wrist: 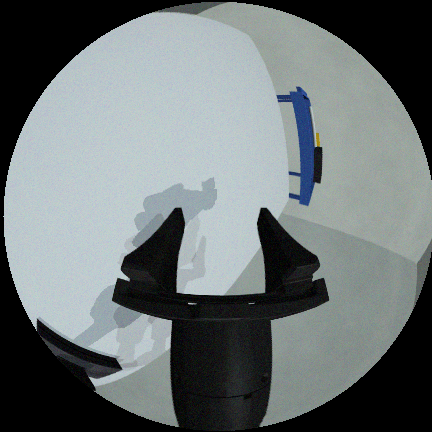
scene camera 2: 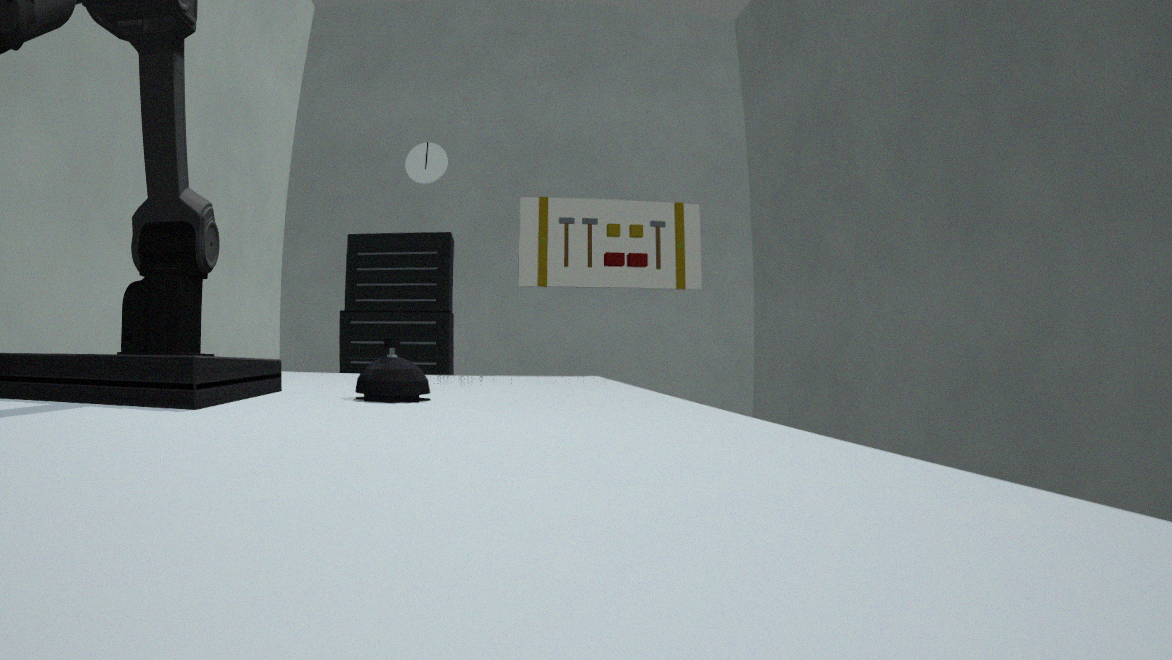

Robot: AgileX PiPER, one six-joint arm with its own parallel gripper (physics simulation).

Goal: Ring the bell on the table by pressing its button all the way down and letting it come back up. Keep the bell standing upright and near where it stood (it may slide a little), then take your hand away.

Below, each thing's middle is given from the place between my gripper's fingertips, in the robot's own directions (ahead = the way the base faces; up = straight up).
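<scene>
The dark dome-shaped bell (scene camera 2: 391, 379) is 16 cm ahead of my hand and 7 cm below it, and it lies 63 cm to the left of my hand.
</scene>
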